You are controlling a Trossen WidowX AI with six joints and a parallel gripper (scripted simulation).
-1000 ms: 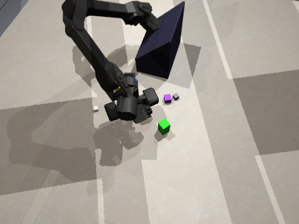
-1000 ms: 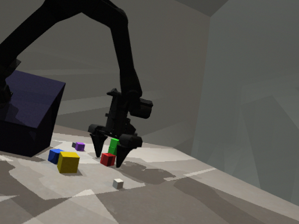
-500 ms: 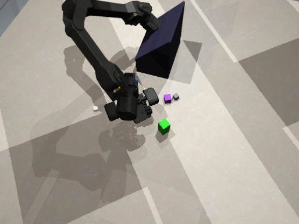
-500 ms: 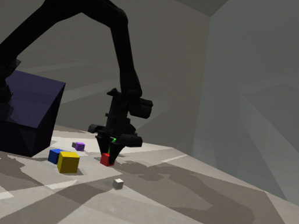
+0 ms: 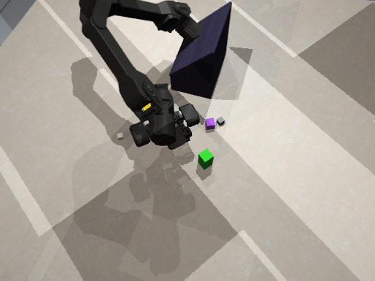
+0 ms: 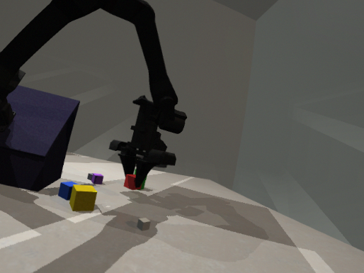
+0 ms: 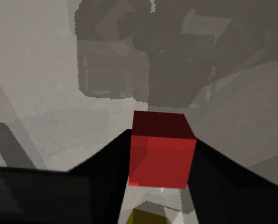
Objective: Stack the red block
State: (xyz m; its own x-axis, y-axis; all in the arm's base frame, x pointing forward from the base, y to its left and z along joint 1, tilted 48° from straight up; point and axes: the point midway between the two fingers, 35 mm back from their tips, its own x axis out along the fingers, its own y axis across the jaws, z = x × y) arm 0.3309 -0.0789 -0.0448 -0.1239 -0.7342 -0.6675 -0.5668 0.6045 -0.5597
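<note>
Right now the yellow block is 11 cm behind my gripper tip, 8 cm to the right of it and 2 cm below it. Also, from my gripper tip: purple block (9 cm behind, 12 cm to the left, 3 cm below); red block (1 cm above); blue block (14 cm behind, 3 cm to the right, 2 cm below).
</note>
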